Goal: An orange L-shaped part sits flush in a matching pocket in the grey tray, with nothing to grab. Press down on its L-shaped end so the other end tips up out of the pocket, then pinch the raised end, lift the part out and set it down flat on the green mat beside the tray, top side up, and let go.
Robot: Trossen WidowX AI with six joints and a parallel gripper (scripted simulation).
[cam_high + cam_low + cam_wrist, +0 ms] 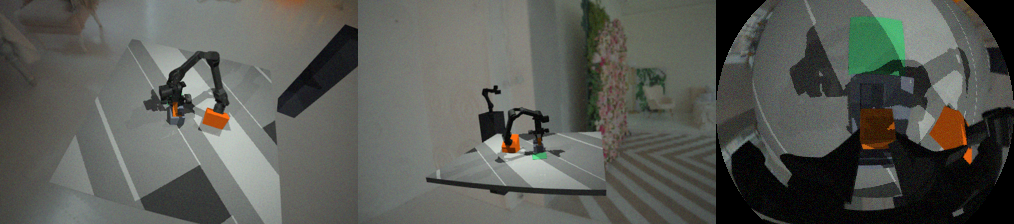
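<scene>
The green mat lies 14 cm to the right of my gripper tip, 11 cm below it and 5 cm ahead of it. Also, from my gripper tip: orange L-shaped part (3 cm below, 3 cm behind, 2 cm to the left); then grey tray (11 cm below, 2 cm behind).
</scene>
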